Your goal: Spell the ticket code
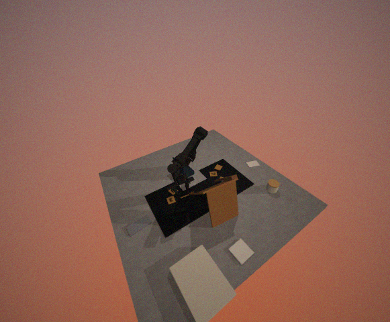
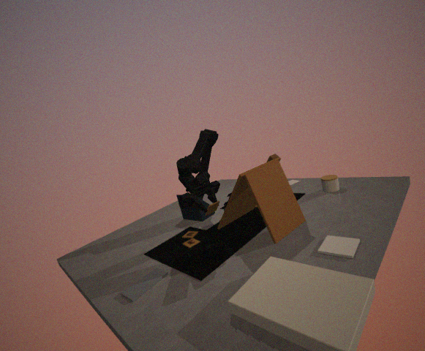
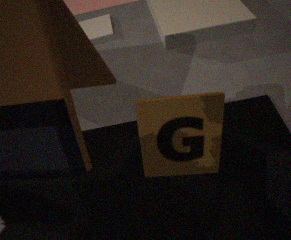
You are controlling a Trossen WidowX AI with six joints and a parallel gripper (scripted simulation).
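Right now the white ticket is 4 cm behind my gripper tip, 21 cm to the left of it and 7 cm below it. Round my gripper tip: white pad: 40 cm ahead, 15 cm to the left, 15 cm below; then black mat: 14 cm behind, 17 cm to the left, 15 cm below; then flat grey plate: 5 cm behind, 32 cm to the right, 15 cm below.
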